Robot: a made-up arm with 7 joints.
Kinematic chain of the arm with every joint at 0, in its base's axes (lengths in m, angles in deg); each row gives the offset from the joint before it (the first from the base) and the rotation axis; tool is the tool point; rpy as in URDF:
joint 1: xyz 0 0 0.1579 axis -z
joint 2: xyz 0 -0.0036 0.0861 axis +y
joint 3: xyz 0 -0.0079 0.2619 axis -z
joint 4: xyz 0 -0.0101 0.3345 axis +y
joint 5: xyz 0 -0.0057 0.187 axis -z
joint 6: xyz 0 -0.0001 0.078 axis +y
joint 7: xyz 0 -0.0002 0.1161 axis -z
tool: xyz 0 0 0 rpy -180 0 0
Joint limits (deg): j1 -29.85..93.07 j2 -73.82..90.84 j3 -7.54..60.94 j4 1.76..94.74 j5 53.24..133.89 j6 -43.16..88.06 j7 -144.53..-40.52
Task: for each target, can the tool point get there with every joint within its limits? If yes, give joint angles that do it. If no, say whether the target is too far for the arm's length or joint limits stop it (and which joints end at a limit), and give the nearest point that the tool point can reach.
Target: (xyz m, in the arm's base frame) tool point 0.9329 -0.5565 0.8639
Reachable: no: too far | nearest point 0.7294 -0.4351 0.7287 | short by 0.273 m
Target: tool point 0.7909 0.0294 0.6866
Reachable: yes | joints -2.56 44.33 3.68 44.68 75.50 -19.71 -117.88
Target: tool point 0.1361 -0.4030 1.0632
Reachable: yes | joints 45.30 14.10 36.01 40.11 95.97 12.70 -99.44
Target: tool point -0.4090 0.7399 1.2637
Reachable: no: too far | nearest point -0.3019 0.5462 0.9968 | short by 0.347 m
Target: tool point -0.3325 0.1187 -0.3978
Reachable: no: joint limits stop it (at a limit: joint 1, joint 2, joint 4, joint 5, joint 6) | nearest point -0.1954 -0.4985 -0.0724 | short by 0.711 m
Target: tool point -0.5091 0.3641 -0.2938
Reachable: no: joint limits stop it (at a limit: joint 2, joint 3, joint 4, joint 6) | nearest point -0.7061 0.5050 0.3647 | short by 0.702 m
